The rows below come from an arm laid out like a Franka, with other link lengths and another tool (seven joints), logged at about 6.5 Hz.
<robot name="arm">
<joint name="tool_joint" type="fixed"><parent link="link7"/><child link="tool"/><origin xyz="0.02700 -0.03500 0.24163" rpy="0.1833 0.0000 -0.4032"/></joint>
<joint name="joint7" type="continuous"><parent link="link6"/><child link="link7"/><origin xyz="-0.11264 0.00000 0.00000" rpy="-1.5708 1.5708 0.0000"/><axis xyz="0 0 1"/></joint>
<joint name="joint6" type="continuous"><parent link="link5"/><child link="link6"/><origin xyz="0.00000 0.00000 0.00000" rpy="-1.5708 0.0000 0.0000"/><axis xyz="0 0 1"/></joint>
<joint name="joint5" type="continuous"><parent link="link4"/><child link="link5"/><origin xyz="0.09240 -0.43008 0.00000" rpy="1.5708 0.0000 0.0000"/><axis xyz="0 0 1"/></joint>
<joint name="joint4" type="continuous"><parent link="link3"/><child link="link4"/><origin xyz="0.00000 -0.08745 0.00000" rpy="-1.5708 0.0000 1.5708"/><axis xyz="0 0 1"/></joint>
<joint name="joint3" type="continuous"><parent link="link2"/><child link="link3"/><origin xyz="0.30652 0.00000 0.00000" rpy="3.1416 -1.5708 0.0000"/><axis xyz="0 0 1"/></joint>
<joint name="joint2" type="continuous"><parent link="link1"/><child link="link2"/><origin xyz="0.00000 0.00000 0.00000" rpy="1.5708 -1.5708 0.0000"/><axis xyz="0 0 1"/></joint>
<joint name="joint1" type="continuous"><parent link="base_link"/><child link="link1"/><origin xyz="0.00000 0.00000 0.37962" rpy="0.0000 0.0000 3.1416"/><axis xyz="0 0 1"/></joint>
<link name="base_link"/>
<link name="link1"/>
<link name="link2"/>
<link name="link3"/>
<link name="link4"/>
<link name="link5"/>
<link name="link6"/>
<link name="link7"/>
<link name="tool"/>
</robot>
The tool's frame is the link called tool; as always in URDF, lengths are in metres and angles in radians. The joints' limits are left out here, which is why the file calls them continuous.
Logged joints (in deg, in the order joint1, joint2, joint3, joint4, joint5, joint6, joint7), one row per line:
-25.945, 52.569, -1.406, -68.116, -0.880, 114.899, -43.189
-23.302, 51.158, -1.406, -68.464, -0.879, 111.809, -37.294
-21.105, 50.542, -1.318, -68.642, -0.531, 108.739, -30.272
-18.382, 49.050, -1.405, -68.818, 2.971, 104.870, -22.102
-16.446, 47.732, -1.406, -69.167, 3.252, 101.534, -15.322
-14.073, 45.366, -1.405, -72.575, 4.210, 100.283, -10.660
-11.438, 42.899, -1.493, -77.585, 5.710, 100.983, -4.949
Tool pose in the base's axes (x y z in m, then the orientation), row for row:
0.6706, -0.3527, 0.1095, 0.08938, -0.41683, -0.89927, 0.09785
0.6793, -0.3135, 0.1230, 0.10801, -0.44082, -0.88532, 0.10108
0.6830, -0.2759, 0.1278, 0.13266, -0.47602, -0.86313, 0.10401
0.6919, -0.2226, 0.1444, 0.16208, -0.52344, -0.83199, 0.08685
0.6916, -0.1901, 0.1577, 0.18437, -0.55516, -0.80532, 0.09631
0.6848, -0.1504, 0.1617, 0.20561, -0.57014, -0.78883, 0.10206
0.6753, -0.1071, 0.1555, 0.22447, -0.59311, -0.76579, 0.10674
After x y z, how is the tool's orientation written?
As a quaternion, w x y z.
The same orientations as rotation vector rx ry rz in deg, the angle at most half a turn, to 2 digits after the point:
-71.04, -153.26, 16.68
-74.32, -149.25, 17.04
-79.13, -143.47, 17.29
-85.59, -136.04, 14.20
-89.67, -130.07, 15.56
-91.04, -125.96, 16.30
-93.77, -121.06, 16.87

